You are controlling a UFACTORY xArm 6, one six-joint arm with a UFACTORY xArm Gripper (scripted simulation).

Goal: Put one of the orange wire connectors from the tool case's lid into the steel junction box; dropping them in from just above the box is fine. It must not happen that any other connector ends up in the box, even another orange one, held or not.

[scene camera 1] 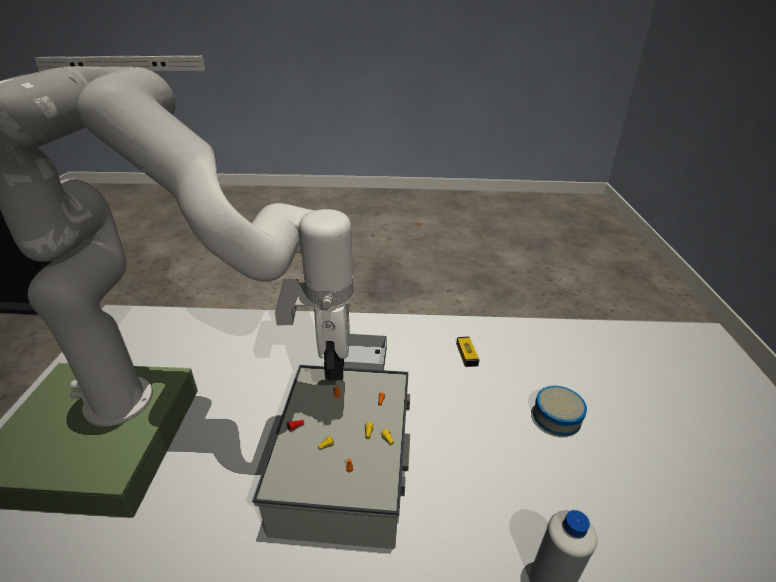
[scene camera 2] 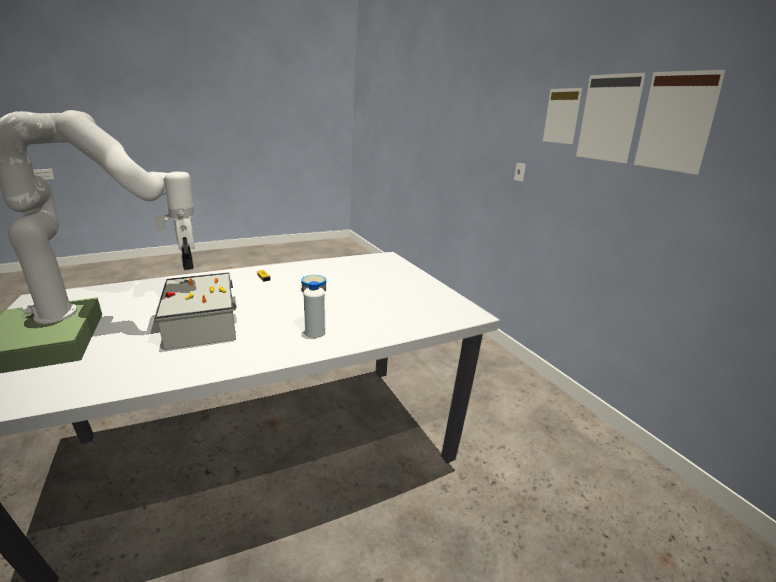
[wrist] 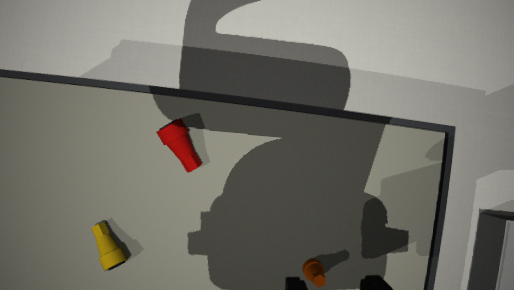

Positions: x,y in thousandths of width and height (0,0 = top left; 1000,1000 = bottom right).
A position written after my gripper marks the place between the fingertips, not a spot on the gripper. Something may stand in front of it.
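Note:
My gripper (scene camera 1: 431,640), (scene camera 2: 243,460). Grey tool case (scene camera 1: 394,848), (scene camera 2: 256,556), (wrist: 546,633). Round blue-rimmed tin (scene camera 1: 720,705); out of frame in the wrist view. Blue-capped bottle (scene camera 2: 405,511); out of frame in the wrist view. Red wire connector (wrist: 339,467).

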